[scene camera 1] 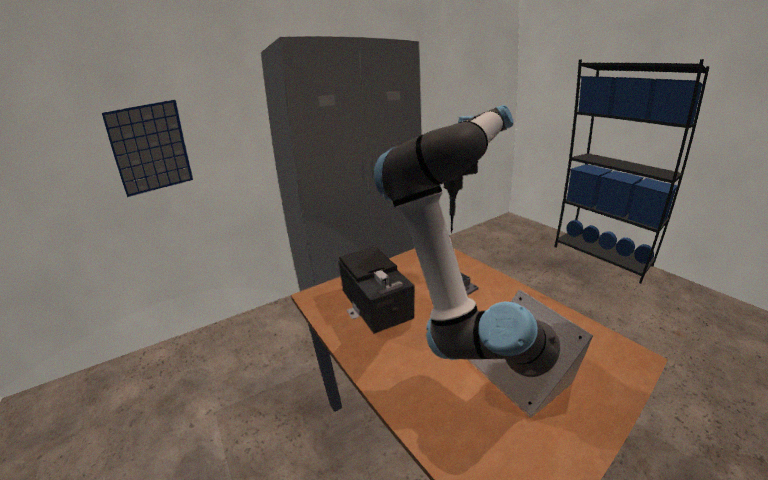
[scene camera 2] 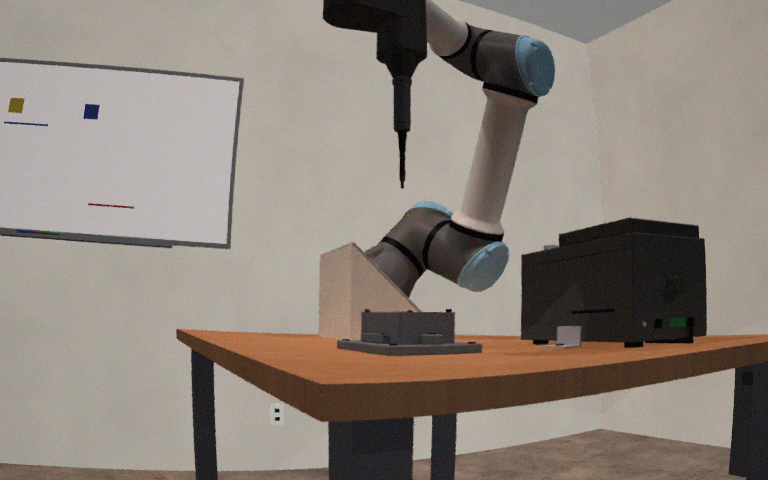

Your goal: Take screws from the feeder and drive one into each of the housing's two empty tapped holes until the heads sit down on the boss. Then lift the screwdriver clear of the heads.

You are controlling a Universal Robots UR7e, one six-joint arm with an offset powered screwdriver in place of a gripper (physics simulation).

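The screwdriver [scene camera 1: 451, 229] [scene camera 2: 402, 185] points straight down, its tip well above the housing in scene camera 2. Whether a screw sits on the tip is too small to tell. The grey housing [scene camera 1: 466, 281] [scene camera 2: 408, 329] stands on its flange on the table; in scene camera 1 the arm hides most of it. Small dark heads show at the left and right of its top rim in scene camera 2, but the tapped holes cannot be made out. The black screw feeder [scene camera 1: 393, 305] [scene camera 2: 574, 294] stands apart from the housing, with a light metal part [scene camera 1: 381, 277] on top.
The arm stands on a slanted grey pedestal [scene camera 1: 566, 362] [scene camera 2: 338, 294] on the wooden table [scene camera 1: 396, 367] [scene camera 2: 271, 362]. A small light bracket [scene camera 1: 353, 312] [scene camera 2: 568, 335] is beside the feeder. A tall grey cabinet [scene camera 1: 351, 158] and a shelf rack [scene camera 1: 626, 66] stand beyond the table.
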